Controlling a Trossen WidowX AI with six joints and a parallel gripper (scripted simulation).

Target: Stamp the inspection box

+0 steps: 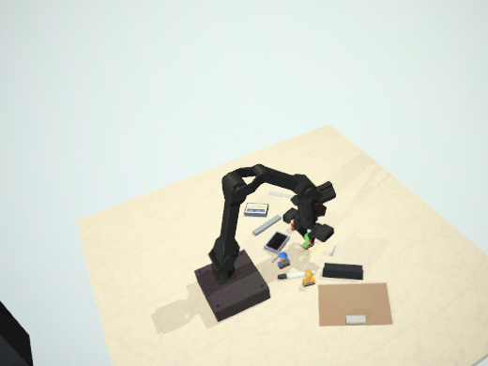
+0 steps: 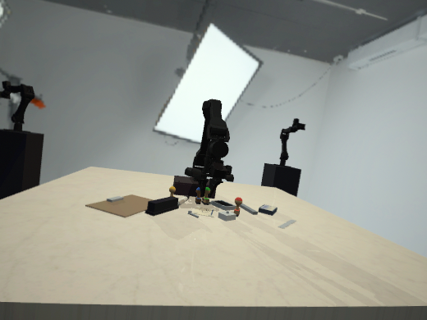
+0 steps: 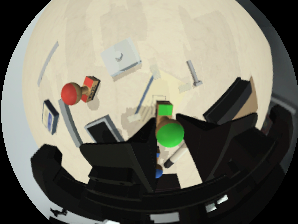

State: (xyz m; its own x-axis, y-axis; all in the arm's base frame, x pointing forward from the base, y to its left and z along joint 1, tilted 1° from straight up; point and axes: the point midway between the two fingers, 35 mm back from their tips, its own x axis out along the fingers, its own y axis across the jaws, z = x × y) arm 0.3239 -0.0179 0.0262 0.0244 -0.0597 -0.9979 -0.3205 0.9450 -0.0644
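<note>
Right now my gripper tip is 60 mm above the pale card and 10 mm short of it. The rest, counted from my gripper tip: blue-knobbed stamp 110 mm behind, 30 mm below, 10 mm to the right; green-knobbed stamp 10 mm below; red-knobbed stamp 120 mm to the left, 30 mm below, 20 mm ahead.
</note>
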